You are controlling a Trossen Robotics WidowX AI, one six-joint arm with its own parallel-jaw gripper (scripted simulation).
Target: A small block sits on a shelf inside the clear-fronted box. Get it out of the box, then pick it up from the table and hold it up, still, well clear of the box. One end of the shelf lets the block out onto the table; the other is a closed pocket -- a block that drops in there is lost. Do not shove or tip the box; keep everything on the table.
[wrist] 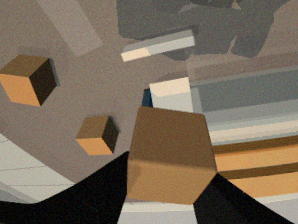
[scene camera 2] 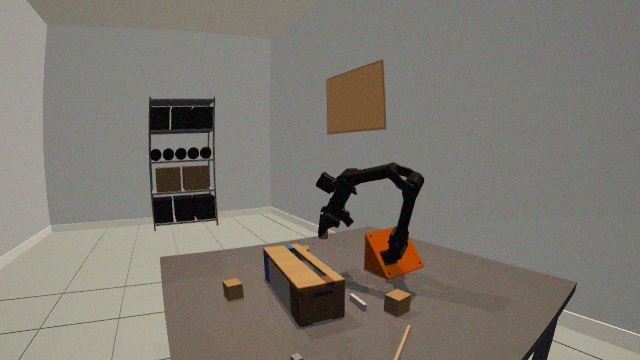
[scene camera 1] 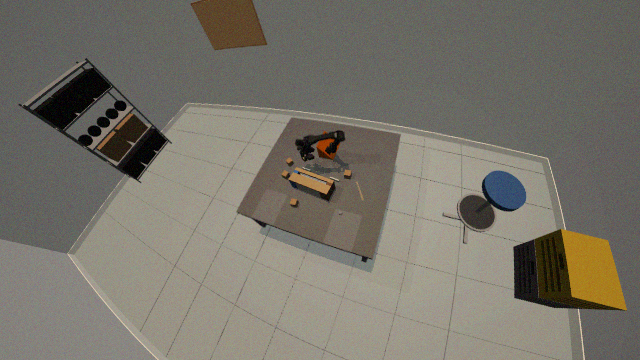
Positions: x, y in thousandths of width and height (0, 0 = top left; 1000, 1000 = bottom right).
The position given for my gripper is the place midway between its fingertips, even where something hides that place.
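Note:
I can see my own gripper (scene camera 2: 499, 654), and it is visible at (wrist: 542, 725) too. A tan block is there at (wrist: 576, 712). As for the box, I find it at (scene camera 2: 488, 812), again at (wrist: 820, 507), and also at (scene camera 1: 504, 521).

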